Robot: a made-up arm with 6 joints. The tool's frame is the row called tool.
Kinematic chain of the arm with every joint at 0, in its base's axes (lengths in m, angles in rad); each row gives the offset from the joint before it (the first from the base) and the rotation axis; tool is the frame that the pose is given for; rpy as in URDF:
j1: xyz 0 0 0.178 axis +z
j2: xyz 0 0 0 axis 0 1 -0.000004
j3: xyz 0.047 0 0.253 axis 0 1 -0.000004
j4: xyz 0.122 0 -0.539 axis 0 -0.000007 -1
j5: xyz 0 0 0 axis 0 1 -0.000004
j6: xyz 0.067 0 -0.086 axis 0 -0.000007 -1
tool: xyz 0 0 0 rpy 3.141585 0 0
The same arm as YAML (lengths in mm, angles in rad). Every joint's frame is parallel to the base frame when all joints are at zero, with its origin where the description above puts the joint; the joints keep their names.
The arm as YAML. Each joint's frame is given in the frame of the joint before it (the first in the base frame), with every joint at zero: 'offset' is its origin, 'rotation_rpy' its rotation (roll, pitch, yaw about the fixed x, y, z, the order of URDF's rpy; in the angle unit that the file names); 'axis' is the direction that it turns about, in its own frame. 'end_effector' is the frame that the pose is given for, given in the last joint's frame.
length_unit: mm
angle_unit: rad
chain:
  - id: j1
    offset: [0.0, 0.0, 178.0]
    rotation_rpy: [0.0, 0.0, 0.0]
    axis: [0.0, 0.0, 1.0]
  - id: j2
    offset: [0.0, 0.0, 0.0]
    rotation_rpy: [0.0, 0.0, 0.0]
    axis: [0.0, 1.0, 0.0]
  - id: j3
    offset: [47.0, 0.0, 253.0]
    rotation_rpy: [0.0, 0.0, 0.0]
    axis: [0.0, 1.0, 0.0]
  - id: j4
    offset: [122.0, 0.0, -539.0]
    rotation_rpy: [0.0, 0.0, 0.0]
    axis: [0.0, 0.0, -1.0]
  - id: j5
    offset: [0.0, 0.0, 0.0]
    rotation_rpy: [0.0, 0.0, 0.0]
    axis: [0.0, 1.0, 0.0]
  - id: j6
    offset: [67.0, 0.0, -86.0]
    rotation_rpy: [0.0, 0.0, 0.0]
    axis: [0.0, 0.0, -1.0]
end_effector:
  offset: [0.0, 0.0, 0.0]
  rotation_rpy: [3.1416, 0.0, 0.0]

